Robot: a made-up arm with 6 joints.
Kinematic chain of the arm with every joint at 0, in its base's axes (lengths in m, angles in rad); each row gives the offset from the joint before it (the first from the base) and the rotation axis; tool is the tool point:
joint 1: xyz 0 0 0.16 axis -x
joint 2: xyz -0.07 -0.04 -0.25 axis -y
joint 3: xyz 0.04 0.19 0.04 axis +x
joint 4: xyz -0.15 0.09 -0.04 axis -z
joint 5: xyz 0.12 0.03 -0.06 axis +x
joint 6: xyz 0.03 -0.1 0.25 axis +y
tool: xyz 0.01 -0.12 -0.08
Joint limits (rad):
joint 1: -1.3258..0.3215
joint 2: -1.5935..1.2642
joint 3: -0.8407..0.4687
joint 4: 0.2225..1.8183
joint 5: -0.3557..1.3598
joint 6: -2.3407..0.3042
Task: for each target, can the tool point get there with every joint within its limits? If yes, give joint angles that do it. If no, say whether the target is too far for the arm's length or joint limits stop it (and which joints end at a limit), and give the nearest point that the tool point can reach.
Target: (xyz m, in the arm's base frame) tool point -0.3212 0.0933 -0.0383
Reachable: yes | joints -0.6270 0.6856 -0.6489 0.8954 0.4164 -0.8938
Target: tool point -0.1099 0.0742 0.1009
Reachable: yes | joints -0.8408 -0.1175 -0.5959 0.4252 0.2525 0.0081
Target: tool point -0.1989 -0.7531 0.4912
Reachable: no: joint limits stop it (at a limit: joint 1, joint 2, joint 4, joint 6) | nearest point -0.1575 -0.2092 0.3585 | short by 0.561 m
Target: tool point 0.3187 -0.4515 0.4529
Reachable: no: joint limits stop it (at a limit: joint 1, joint 2, joint 4, joint 6) | nearest point 0.0979 -0.1401 0.3587 | short by 0.393 m
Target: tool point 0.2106 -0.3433 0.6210
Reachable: no: joint limits stop it (at a limit: joint 1, joint 2, joint 3, joint 4, joint 6) | nearest point 0.0874 -0.1206 0.4140 | short by 0.328 m
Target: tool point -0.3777 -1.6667 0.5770
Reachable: no: too far | nearest point -0.1755 -0.2184 0.3075 | short by 1.487 m
